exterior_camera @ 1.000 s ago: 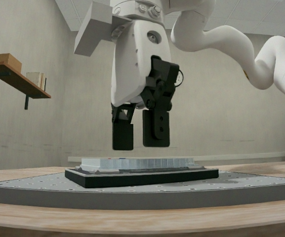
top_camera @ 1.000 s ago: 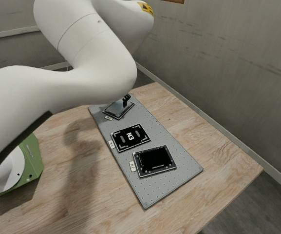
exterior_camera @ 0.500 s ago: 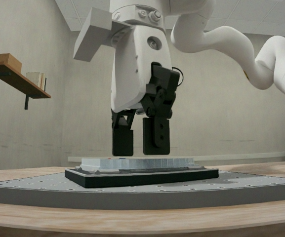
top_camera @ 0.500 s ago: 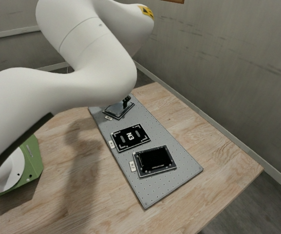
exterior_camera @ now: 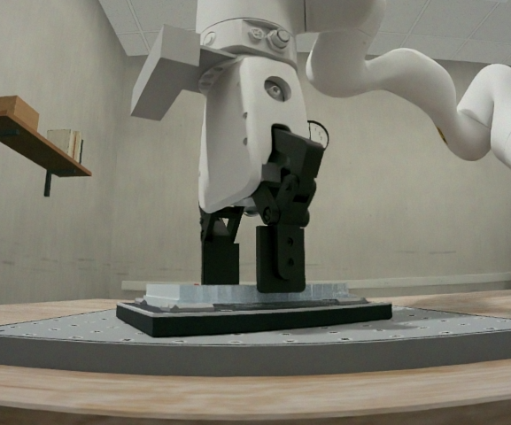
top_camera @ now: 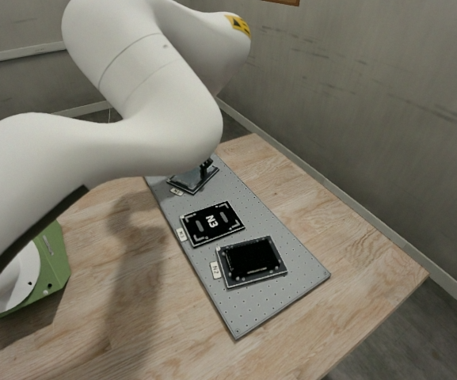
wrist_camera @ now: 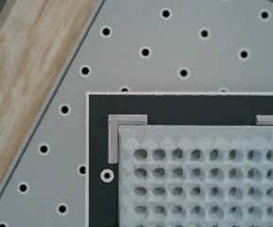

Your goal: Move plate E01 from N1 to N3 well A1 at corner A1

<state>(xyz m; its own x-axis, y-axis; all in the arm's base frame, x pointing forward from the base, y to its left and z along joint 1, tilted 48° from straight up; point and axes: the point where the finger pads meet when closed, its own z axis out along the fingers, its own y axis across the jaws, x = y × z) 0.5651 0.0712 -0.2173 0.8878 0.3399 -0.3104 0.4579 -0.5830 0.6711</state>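
Now: the plate E01 10 mm below my hand. The rest, counted from my hand: nest N1 (20 mm below); then nest N3 (50 mm behind, 230 mm to the right, 20 mm below); then black well plate (20 mm behind, 390 mm to the right, 10 mm below).
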